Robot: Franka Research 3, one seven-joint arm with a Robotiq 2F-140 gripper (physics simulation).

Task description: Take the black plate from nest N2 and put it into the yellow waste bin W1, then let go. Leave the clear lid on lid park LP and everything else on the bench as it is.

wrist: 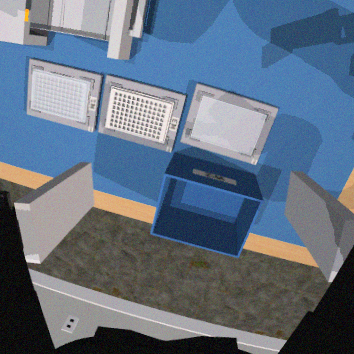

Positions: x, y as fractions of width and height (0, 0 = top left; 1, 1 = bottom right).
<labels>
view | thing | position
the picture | gripper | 0.53, 0.53
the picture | see-through sheet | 0.62, 0.35
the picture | pale plate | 0.19, 0.27
</labels>
